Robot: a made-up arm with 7 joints.
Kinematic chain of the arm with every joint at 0, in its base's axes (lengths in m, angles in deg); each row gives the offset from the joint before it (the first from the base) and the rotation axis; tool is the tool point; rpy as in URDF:
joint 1: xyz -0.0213 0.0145 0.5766 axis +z
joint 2: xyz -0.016 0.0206 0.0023 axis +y
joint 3: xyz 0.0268 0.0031 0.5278 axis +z
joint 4: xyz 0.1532 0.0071 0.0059 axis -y
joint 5: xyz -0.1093 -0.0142 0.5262 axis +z
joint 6: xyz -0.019 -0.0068 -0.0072 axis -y
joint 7: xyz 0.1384 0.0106 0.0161 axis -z
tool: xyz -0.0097 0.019 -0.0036 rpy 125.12 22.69 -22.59
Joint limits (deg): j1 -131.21..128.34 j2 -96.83..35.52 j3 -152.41..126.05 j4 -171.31..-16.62 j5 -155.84..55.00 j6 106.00..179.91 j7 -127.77..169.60
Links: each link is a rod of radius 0.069 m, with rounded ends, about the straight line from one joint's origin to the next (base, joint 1, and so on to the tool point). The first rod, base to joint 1, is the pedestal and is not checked.
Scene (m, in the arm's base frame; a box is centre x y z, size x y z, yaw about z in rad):
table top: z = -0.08
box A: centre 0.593 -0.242 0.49 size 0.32 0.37 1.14 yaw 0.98
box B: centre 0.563 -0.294 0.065 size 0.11 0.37 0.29 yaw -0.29
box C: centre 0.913 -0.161 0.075 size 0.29 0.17 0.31 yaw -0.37
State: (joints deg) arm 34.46 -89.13 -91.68 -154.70 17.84 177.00 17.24
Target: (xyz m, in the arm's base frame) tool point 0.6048 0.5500 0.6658
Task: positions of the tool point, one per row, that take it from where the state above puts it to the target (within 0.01 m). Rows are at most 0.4 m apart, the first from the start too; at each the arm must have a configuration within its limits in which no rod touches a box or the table.
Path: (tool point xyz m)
1: 0.1787 -0.6668 0.7135
2: 0.2321 -0.6885 0.9094
3: 0.2965 -0.6327 1.1196
4: 0.3533 -0.5018 1.3154
5: 0.3840 -0.3139 1.4735
6: 0.4638 0.0340 1.4893
7: 0.3853 0.3848 1.4417
8: 0.1633 0.6608 1.3326
9: 0.3202 0.7309 1.1259
10: 0.4859 0.6919 0.8948
11: 0.6048 0.5501 0.6658

